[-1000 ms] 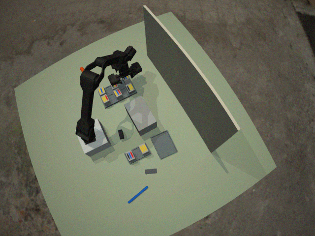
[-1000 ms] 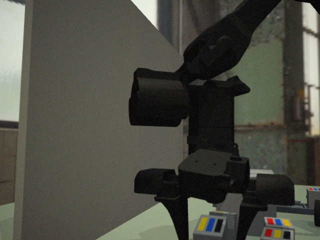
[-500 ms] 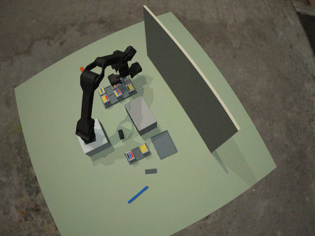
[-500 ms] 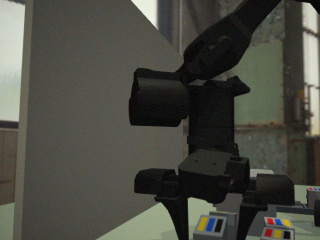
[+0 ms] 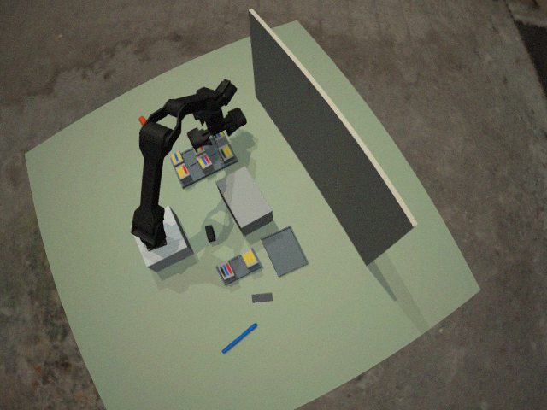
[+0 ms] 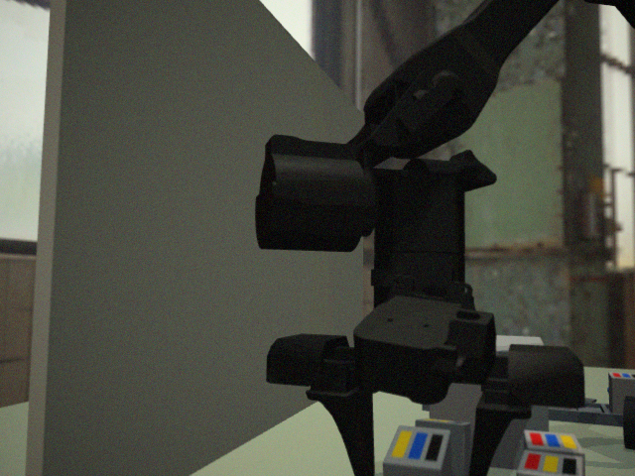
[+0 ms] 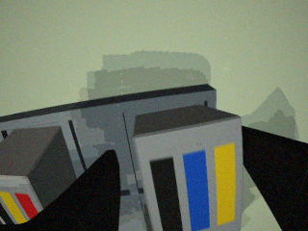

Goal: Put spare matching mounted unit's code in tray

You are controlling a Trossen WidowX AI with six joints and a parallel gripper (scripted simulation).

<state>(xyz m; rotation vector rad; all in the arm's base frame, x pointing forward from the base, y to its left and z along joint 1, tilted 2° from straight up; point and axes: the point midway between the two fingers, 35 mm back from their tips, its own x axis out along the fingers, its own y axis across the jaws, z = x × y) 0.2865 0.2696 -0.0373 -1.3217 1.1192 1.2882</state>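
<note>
The grey tray lies 60 mm ahead of my gripper tip, 420 mm to the right of it and 20 mm below it. Round my gripper tip: black tape roll: 130 mm behind, 290 mm to the right, 10 mm above; then dark panel: 230 mm ahead, 210 mm to the right, 210 mm above; then mounted unit: 240 mm to the right, 30 mm above.
</note>
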